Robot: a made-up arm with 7 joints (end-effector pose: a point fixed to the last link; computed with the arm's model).
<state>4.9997 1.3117 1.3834 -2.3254 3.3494 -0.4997 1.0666</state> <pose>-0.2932 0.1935 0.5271 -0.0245 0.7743 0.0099 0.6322</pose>
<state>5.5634 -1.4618 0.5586 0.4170 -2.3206 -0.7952 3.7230</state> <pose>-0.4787 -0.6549 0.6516 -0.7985 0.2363 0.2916 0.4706</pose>
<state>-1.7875 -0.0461 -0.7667 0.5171 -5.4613 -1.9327 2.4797</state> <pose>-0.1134 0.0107 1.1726 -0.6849 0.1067 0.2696 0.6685</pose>
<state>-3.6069 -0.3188 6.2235 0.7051 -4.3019 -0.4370 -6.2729</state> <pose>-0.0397 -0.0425 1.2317 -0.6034 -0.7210 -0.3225 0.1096</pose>
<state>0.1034 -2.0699 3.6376 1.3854 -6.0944 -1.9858 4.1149</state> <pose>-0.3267 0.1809 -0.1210 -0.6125 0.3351 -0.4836 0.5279</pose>
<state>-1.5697 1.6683 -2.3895 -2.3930 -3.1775 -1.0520 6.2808</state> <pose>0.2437 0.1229 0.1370 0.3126 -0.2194 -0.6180 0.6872</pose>
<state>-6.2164 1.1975 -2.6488 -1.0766 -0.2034 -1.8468 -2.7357</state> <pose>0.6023 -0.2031 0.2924 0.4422 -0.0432 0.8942 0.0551</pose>
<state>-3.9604 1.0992 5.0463 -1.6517 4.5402 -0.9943 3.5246</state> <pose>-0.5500 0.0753 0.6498 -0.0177 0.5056 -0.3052 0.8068</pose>
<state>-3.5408 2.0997 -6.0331 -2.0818 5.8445 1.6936 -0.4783</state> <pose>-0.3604 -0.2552 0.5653 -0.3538 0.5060 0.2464 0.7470</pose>
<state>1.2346 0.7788 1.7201 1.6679 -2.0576 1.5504 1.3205</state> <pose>-0.2970 -0.4124 0.7081 -0.4907 0.3475 0.5427 0.5865</pose>
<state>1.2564 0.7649 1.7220 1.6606 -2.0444 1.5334 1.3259</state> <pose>-0.3081 -0.4031 0.7138 -0.4819 0.3605 0.5356 0.5923</pose>
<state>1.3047 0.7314 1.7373 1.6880 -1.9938 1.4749 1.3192</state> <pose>-0.3376 -0.3652 0.7156 -0.4533 0.3878 0.4950 0.6318</pose>
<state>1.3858 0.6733 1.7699 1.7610 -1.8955 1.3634 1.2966</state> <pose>-0.3803 -0.2863 0.7083 -0.3965 0.4243 0.4051 0.7061</pose>
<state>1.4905 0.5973 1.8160 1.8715 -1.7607 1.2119 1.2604</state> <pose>-0.4118 -0.1730 0.6863 -0.3156 0.4504 0.2699 0.7904</pose>
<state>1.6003 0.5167 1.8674 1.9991 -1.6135 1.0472 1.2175</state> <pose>-0.4113 -0.0532 0.6503 -0.2268 0.4500 0.1165 0.8559</pose>
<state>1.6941 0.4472 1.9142 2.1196 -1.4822 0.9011 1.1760</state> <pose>-0.3828 0.0402 0.6093 -0.1516 0.4258 -0.0174 0.8919</pose>
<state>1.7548 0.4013 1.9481 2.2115 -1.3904 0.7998 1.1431</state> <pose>-0.3489 0.0927 0.5760 -0.1039 0.3957 -0.1067 0.9062</pose>
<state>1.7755 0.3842 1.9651 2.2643 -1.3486 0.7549 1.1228</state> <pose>-0.3286 0.1101 0.5570 -0.0857 0.3751 -0.1472 0.9112</pose>
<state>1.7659 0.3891 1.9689 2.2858 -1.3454 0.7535 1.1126</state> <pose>-0.3232 0.1066 0.5499 -0.0879 0.3663 -0.1537 0.9135</pose>
